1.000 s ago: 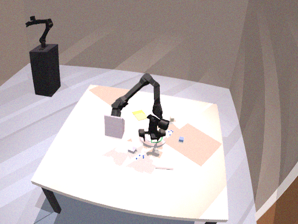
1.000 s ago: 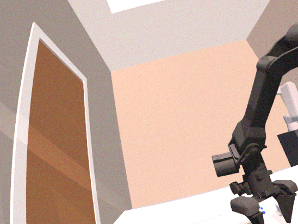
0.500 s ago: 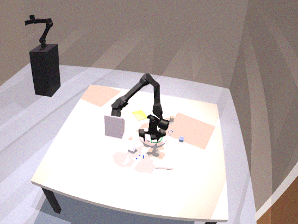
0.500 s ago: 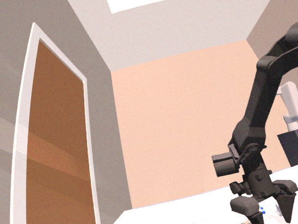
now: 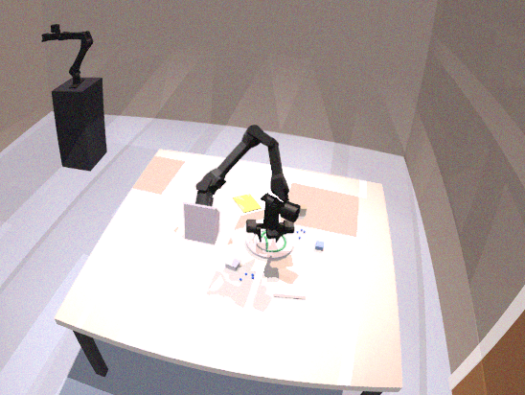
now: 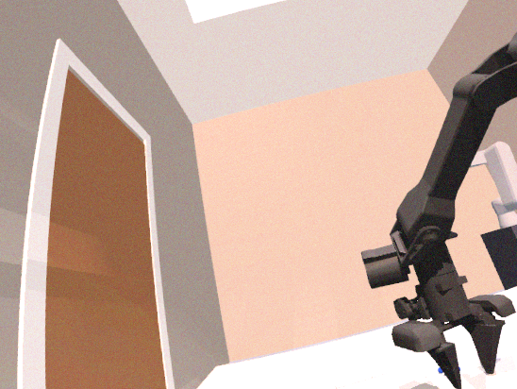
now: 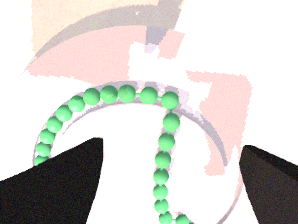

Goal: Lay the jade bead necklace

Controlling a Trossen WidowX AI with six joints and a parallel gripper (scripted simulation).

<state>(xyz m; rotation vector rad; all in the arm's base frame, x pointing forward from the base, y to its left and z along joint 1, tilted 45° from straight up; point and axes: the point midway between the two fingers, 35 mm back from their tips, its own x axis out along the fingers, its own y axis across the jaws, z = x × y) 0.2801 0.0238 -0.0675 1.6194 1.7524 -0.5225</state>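
The round white bead board is 50 mm to the left of my gripper tip and 40 mm below it. Round my gripper tip: thin rod: 120 mm ahead, 230 mm to the right, 50 mm below; then blue block: 220 mm ahead, 80 mm to the left, 40 mm below; then cream block: 130 mm ahead, 300 mm to the left, 30 mm below.
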